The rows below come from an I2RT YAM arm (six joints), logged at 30 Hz.
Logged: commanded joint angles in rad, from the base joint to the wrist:
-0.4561 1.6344 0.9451 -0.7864 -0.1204 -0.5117
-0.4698 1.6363 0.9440 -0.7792 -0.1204 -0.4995
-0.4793 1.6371 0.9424 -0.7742 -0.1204 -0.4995
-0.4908 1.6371 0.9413 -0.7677 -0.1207 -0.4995
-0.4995 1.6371 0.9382 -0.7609 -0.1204 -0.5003
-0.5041 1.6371 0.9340 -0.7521 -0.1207 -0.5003
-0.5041 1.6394 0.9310 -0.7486 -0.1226 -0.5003
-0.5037 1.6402 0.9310 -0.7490 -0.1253 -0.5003
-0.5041 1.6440 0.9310 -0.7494 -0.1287 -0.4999
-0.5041 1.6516 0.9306 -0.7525 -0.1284 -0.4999
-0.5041 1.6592 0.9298 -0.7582 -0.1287 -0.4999
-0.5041 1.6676 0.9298 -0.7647 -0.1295 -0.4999
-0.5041 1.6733 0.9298 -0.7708 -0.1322 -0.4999
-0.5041 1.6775 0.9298 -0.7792 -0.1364 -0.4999
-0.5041 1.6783 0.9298 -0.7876 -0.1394 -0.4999
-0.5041 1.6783 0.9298 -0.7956 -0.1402 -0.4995
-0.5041 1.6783 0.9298 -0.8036 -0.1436 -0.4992
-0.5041 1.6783 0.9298 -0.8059 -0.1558 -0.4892
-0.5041 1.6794 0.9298 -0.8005 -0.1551 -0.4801
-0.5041 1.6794 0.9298 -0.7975 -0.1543 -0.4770
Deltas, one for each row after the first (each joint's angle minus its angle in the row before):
-0.0137 0.0019 -0.0011 0.0072 0.0000 0.0122
-0.0095 0.0008 -0.0016 0.0050 0.0000 0.0000
-0.0115 0.0000 -0.0011 0.0065 -0.0003 0.0000
-0.0087 0.0000 -0.0031 0.0068 0.0003 -0.0008
-0.0046 0.0000 -0.0042 0.0088 -0.0003 0.0000
0.0000 0.0023 -0.0030 0.0035 -0.0019 0.0000
0.0004 0.0008 0.0000 -0.0004 -0.0027 0.0000
-0.0004 0.0038 0.0000 -0.0004 -0.0034 0.0004
0.0000 0.0076 -0.0004 -0.0031 0.0003 0.0000
0.0000 0.0076 -0.0008 -0.0057 -0.0003 0.0000
0.0000 0.0084 0.0000 -0.0065 -0.0008 0.0000
0.0000 0.0057 0.0000 -0.0061 -0.0027 0.0000
0.0000 0.0042 0.0000 -0.0084 -0.0042 0.0000
0.0000 0.0008 0.0000 -0.0084 -0.0030 0.0000
0.0000 0.0000 0.0000 -0.0080 -0.0008 0.0004
0.0000 0.0000 0.0000 -0.0080 -0.0034 0.0003
0.0000 0.0000 0.0000 -0.0023 -0.0122 0.0100
0.0000 0.0011 0.0000 0.0054 0.0007 0.0091
0.0000 0.0000 0.0000 0.0030 0.0008 0.0031

